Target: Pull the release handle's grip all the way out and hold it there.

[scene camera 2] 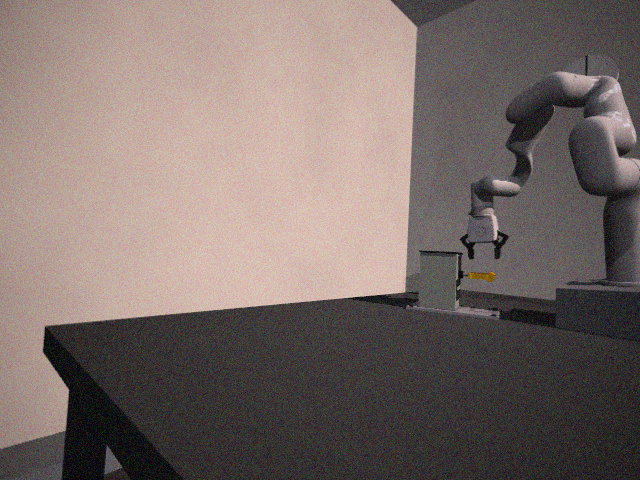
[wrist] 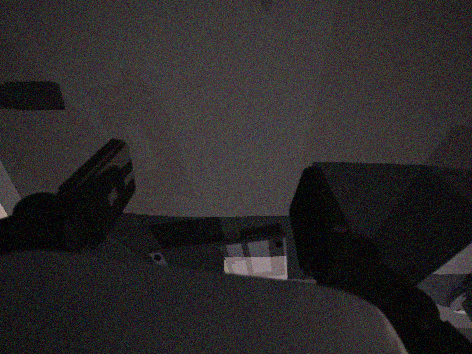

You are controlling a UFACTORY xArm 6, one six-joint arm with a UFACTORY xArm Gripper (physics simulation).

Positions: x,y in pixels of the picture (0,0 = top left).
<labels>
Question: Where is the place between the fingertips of the gripper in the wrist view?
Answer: At 215,177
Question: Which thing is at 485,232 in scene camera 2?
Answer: The gripper.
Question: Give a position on a light base plate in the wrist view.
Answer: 266,257
</labels>
